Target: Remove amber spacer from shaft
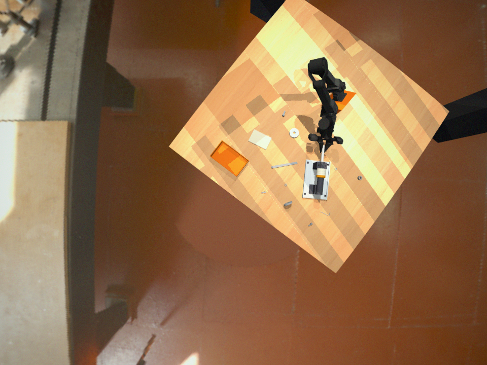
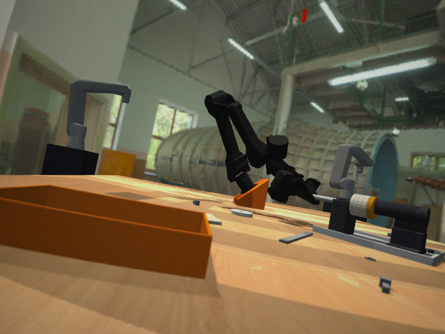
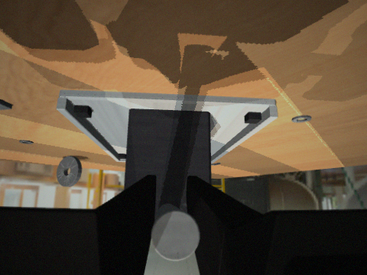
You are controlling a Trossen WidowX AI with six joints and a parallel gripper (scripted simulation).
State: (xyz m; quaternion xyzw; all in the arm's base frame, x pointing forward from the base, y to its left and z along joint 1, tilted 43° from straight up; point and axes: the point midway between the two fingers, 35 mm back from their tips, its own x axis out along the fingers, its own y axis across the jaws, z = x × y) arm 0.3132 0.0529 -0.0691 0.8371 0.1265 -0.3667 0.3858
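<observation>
The grey shaft is 40 mm ahead of my gripper tip, 20 mm to the left of it and 20 mm above it. Round my gripper tip: white ring 200 mm to the right, 60 mm below, 20 mm behind; grey strip 170 mm ahead, 130 mm to the right, 60 mm below; amber spacer 120 mm ahead, 70 mm to the left, 20 mm above.
</observation>
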